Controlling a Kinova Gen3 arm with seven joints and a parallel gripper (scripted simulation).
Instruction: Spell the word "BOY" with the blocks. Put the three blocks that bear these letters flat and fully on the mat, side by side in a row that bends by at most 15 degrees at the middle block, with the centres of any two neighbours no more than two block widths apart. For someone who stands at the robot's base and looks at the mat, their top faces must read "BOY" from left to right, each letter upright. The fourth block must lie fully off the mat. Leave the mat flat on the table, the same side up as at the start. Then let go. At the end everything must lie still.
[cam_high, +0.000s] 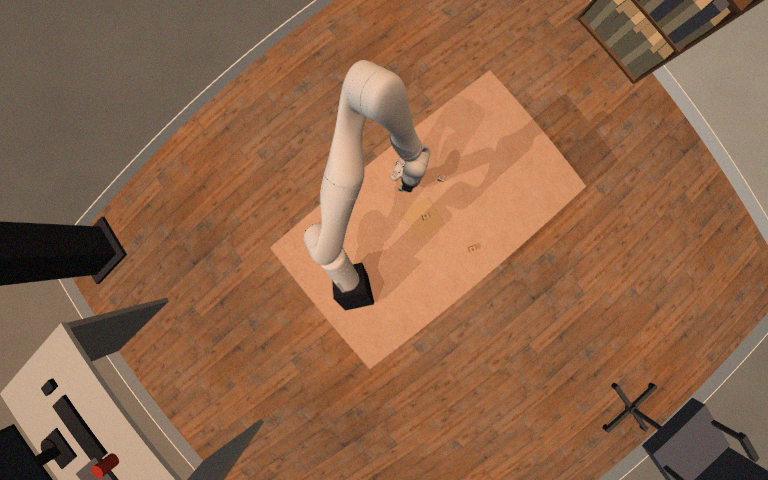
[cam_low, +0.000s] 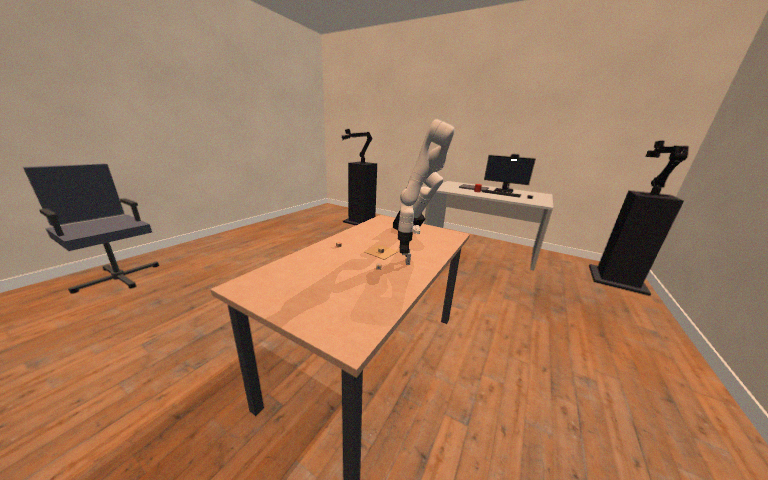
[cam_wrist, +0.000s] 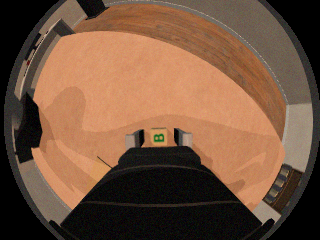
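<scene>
Now: hand 30 mm past the mat, 180 mm to the left of it and 20 mm above it.
</scene>
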